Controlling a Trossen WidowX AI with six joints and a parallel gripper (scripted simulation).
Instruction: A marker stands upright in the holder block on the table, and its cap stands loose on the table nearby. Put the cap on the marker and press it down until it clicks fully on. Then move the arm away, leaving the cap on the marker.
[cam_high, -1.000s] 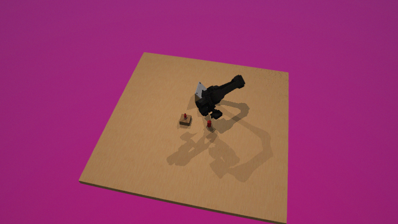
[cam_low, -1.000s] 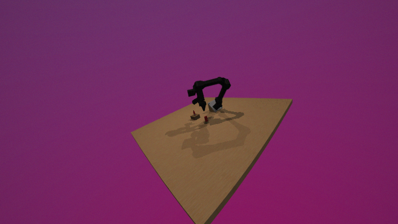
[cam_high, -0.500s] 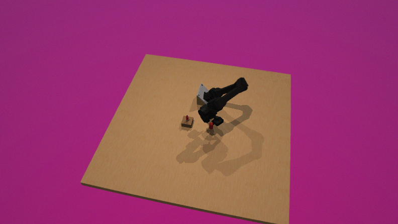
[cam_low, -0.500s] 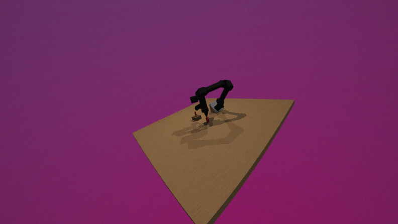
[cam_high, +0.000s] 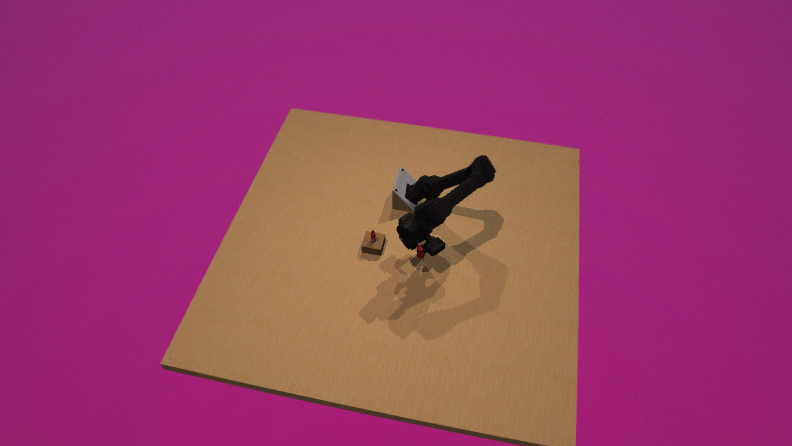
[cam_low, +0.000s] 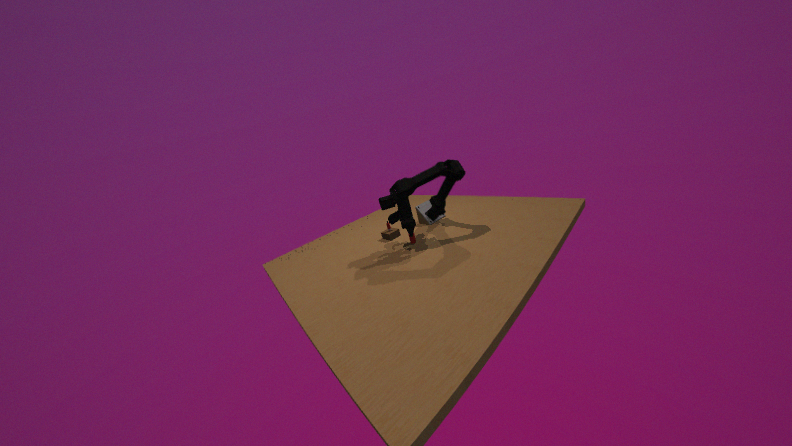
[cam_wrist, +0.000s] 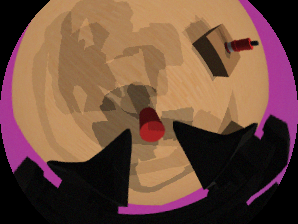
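Right now the red cap is 20 mm below my gripper tip. Round my gripper tip: holder block 170 mm to the right, 30 mm below, 20 mm behind.
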